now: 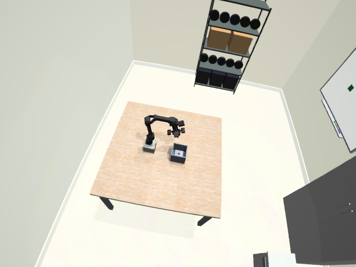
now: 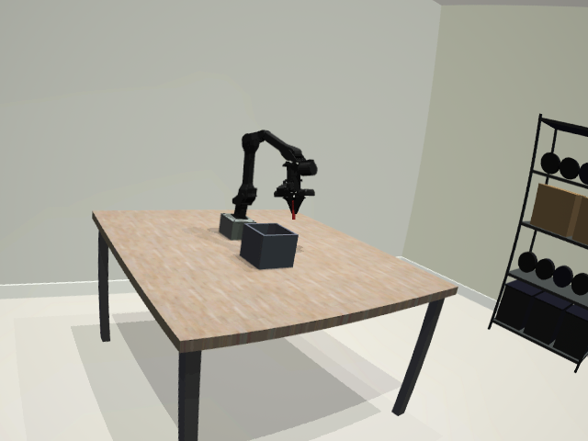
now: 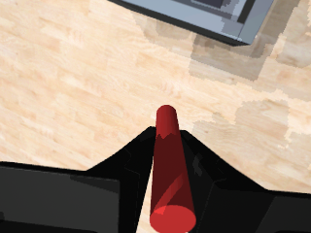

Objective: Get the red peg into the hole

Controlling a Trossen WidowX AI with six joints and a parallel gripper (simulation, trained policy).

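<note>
My gripper tip is 60 mm short of the pale plate, 140 mm to the left of it and 140 mm above it. Also, from my gripper tip: red peg 20 mm above.
</note>
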